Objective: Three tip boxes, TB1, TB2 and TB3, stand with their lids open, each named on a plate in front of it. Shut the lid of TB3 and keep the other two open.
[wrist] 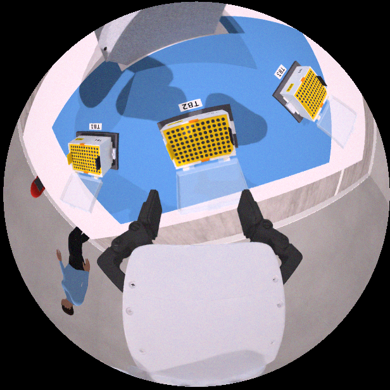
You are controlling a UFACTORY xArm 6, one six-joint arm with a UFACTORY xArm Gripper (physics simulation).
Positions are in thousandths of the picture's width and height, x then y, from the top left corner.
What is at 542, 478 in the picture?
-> A clear lid.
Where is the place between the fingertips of my gripper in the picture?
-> At 514, 512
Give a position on a yellow rack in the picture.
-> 799, 237
